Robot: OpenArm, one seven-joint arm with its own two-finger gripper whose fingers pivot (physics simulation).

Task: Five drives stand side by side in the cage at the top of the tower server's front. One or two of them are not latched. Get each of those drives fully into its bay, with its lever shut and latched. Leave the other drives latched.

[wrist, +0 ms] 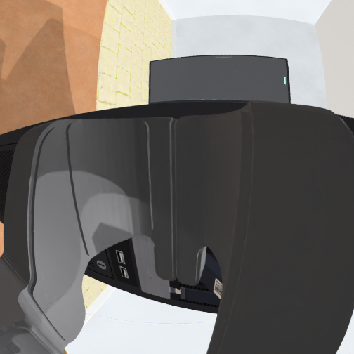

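Note:
My gripper [186,202] is shut, with its two dark fingers pressed together and nothing visible between them. The fingers fill most of the wrist view and stand in front of the tower server [200,108]. Just right of the fingertips, part of a swung-out dark lever [210,272] with a white label shows. Below the tips, part of a drive [195,294] with a small metal catch at its left end shows in the cage. The other drives and their levers are hidden behind the fingers, so their latching cannot be told.
A dark grey box [220,80] with a green light stands beyond the server. The server's USB ports [120,257] and a light grey strip [152,265] show through the gap left of the fingertips. An orange-brown surface and yellow paving lie at the left.

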